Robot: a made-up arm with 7 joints. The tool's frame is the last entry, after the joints.
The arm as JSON. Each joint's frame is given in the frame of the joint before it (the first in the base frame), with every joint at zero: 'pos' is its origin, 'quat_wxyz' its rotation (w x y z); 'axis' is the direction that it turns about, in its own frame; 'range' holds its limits. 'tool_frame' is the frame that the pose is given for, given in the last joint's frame.
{
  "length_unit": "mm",
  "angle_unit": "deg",
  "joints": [
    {
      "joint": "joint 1",
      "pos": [
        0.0,
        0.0,
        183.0
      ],
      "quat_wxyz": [
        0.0,
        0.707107,
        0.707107,
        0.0
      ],
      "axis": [
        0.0,
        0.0,
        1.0
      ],
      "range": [
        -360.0,
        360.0
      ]
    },
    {
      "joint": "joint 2",
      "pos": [
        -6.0,
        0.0,
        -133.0
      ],
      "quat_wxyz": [
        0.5,
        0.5,
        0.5,
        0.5
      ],
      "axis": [
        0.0,
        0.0,
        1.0
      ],
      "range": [
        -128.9,
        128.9
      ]
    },
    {
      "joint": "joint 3",
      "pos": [
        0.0,
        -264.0,
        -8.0
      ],
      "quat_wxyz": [
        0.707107,
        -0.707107,
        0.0,
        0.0
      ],
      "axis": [
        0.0,
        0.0,
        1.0
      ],
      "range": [
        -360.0,
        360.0
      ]
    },
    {
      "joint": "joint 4",
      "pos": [
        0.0,
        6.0,
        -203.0
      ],
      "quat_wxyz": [
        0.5,
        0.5,
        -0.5,
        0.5
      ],
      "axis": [
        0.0,
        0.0,
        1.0
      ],
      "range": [
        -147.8,
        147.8
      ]
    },
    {
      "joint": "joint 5",
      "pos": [
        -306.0,
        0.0,
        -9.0
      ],
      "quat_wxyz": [
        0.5,
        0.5,
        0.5,
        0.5
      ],
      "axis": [
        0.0,
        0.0,
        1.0
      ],
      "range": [
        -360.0,
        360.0
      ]
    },
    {
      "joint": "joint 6",
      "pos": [
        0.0,
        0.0,
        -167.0
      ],
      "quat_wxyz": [
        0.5,
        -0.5,
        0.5,
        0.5
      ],
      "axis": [
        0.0,
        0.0,
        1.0
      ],
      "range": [
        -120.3,
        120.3
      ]
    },
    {
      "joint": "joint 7",
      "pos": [
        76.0,
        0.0,
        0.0
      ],
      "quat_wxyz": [
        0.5,
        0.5,
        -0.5,
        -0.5
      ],
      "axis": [
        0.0,
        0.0,
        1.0
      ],
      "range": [
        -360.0,
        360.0
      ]
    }
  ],
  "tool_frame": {
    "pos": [
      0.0,
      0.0,
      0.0
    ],
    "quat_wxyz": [
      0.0,
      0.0,
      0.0,
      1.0
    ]
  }
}
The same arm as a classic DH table. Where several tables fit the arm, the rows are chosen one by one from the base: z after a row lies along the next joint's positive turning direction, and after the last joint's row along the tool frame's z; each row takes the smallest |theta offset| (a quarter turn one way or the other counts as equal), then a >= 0, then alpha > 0; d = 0 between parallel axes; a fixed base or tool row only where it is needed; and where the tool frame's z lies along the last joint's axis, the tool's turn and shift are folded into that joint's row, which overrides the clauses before.
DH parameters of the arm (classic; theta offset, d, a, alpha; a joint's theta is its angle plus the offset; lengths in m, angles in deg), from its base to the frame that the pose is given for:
base (fixed): 0 0 0 180
joint 1: 0 -0.316 0 90
joint 2: 0 -0.014 0 -90
joint 3: 0 -0.467 0 90
joint 4: 0 -0.015 0 -90
joint 5: 0 -0.473 0 90
joint 6: 0 0 0 -90
joint 7: 0 -0.076 0 0
Joint limits (deg, base to tool): -360..360 -128.9..128.9 -360..360 -147.8..147.8 -360..360 -120.3..120.3 -360..360

